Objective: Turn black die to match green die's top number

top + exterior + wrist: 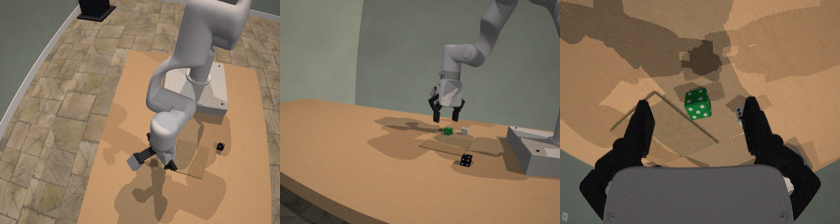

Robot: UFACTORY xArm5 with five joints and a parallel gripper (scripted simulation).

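The green die lies 4 cm below my hand, 2 cm behind it and 1 cm to the left of it. Round my hand: tan mat (12 cm to the left, 5 cm below, 5 cm behind); then black die (23 cm to the left, 14 cm behind, 4 cm below); then white die (7 cm behind, 4 cm below, 3 cm to the right).
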